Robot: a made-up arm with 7 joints.
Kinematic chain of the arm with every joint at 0, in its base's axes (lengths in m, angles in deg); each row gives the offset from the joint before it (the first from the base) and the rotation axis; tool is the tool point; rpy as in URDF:
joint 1: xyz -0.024 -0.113 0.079 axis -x
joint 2: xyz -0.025 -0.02 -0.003 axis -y
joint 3: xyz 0 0.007 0.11 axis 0.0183 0.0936 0.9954
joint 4: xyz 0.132 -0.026 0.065 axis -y
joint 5: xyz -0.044 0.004 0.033 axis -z
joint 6: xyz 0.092 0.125 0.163 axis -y
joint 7: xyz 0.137 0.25 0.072 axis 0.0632 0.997 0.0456
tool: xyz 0.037 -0.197 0.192 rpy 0 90 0
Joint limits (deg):
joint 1: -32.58..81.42
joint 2: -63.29..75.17
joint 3: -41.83..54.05
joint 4: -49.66..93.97
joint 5: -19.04..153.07
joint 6: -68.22..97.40
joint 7: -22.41..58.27
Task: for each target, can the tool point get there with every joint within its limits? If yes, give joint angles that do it. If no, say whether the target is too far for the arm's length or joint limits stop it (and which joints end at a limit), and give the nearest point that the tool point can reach.
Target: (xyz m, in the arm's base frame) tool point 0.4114 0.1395 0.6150
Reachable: yes | joints 27.94 3.58 22.20 -25.69 103.27 21.19 -6.78
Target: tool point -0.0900 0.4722 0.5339
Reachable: yes | joints 33.73 36.65 41.87 6.14 32.28 -8.39 12.69
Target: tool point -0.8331 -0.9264 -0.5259
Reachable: no: too far | nearest point -0.5610 -0.6272 -0.1617 | short by 0.544 m
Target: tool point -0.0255 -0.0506 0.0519
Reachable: no: joint limits stop it (at a limit: joint 3, joint 5, joint 6, joint 7) | nearest point 0.0093 0.0354 0.0145 | short by 0.100 m
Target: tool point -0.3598 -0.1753 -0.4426
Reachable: no: joint limits stop it (at a limit: joint 1, joint 2) | nearest point -0.3475 -0.1722 -0.3904 | short by 0.054 m
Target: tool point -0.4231 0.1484 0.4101
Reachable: yes | joints 16.58 8.73 -16.51 80.90 20.32 21.18 11.24
